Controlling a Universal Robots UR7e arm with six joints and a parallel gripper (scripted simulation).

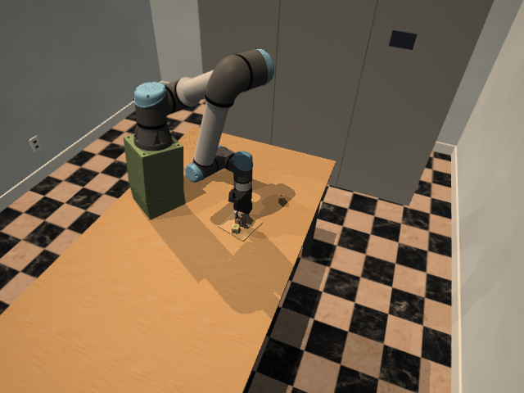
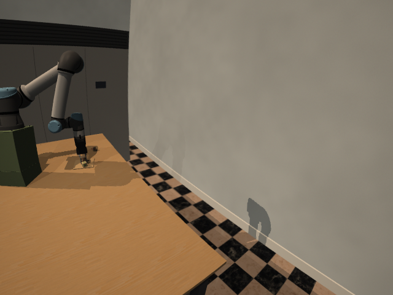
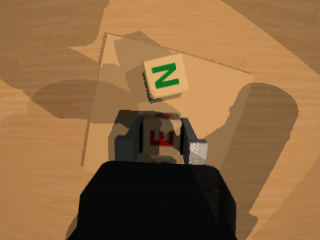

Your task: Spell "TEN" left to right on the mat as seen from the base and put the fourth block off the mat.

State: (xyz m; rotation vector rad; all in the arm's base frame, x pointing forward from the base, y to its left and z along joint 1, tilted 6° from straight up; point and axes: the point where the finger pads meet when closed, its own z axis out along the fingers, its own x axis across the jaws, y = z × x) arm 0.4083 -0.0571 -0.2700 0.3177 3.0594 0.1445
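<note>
Right now my hand is 2 cm above the mat.
</note>
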